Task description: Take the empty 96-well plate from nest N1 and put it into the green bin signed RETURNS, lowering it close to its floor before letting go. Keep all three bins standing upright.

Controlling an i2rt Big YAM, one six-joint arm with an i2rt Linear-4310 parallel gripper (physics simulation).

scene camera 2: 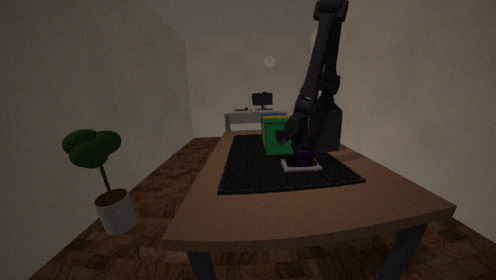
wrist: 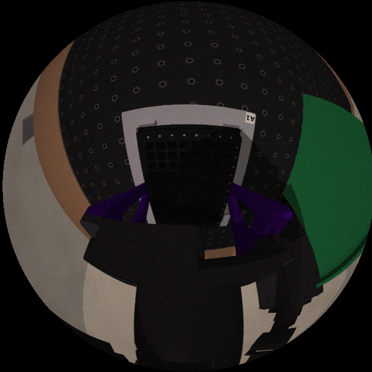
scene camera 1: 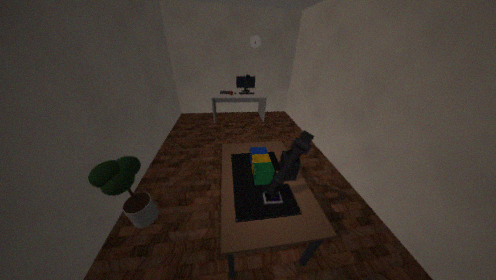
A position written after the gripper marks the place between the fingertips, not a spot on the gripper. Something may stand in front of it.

In view: the gripper (wrist: 188, 186), a green bin (scene camera 2: 271, 125), a black 96-well plate (wrist: 188, 169) and a pale nest (wrist: 171, 113).
The green bin also shows in the wrist view (wrist: 322, 187).
